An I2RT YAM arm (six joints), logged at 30 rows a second.
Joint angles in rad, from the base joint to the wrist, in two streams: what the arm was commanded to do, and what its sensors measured. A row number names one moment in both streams.
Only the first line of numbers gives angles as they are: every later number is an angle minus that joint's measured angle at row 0.
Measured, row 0:
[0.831, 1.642, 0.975, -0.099, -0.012, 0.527]
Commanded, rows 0 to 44:
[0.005, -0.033, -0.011, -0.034, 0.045, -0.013]
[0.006, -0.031, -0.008, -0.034, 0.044, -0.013]
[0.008, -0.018, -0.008, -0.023, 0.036, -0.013]
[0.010, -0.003, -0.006, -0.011, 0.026, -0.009]
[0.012, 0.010, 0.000, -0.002, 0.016, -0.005]
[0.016, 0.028, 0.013, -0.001, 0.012, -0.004]
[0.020, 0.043, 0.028, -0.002, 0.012, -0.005]
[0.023, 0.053, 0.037, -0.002, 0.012, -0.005]
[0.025, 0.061, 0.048, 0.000, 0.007, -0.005]
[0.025, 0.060, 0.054, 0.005, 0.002, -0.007]
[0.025, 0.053, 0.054, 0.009, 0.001, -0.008]
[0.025, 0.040, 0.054, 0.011, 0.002, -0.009]
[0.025, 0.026, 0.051, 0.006, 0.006, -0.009]
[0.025, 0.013, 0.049, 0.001, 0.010, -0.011]
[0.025, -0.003, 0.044, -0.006, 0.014, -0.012]
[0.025, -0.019, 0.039, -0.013, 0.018, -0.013]
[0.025, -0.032, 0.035, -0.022, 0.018, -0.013]
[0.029, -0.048, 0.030, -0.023, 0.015, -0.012]
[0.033, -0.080, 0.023, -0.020, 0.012, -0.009]
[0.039, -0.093, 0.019, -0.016, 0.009, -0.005]
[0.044, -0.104, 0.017, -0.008, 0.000, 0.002]
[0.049, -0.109, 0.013, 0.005, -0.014, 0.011]
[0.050, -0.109, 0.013, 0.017, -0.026, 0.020]
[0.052, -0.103, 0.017, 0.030, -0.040, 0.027]
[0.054, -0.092, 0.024, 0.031, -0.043, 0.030]
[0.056, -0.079, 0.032, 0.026, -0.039, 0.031]
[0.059, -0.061, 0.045, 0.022, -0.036, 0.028]
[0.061, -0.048, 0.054, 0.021, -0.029, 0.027]
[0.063, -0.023, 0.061, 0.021, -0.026, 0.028]
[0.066, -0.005, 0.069, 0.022, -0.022, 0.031]
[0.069, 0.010, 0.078, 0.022, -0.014, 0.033]
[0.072, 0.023, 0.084, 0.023, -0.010, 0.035]
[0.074, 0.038, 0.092, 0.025, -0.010, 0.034]
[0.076, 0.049, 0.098, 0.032, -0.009, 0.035]
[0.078, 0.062, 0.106, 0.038, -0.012, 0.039]
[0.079, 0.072, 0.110, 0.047, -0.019, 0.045]
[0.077, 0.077, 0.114, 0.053, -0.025, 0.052]
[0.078, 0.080, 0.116, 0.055, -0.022, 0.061]
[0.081, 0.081, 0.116, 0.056, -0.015, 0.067]
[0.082, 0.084, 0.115, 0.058, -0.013, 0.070]
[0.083, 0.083, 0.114, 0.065, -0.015, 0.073]
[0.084, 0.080, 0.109, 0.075, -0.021, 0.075]
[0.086, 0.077, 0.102, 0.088, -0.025, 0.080]
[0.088, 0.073, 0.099, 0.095, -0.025, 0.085]
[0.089, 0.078, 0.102, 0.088, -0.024, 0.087]
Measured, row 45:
[0.076, 0.067, 0.099, 0.046, -0.026, 0.059]
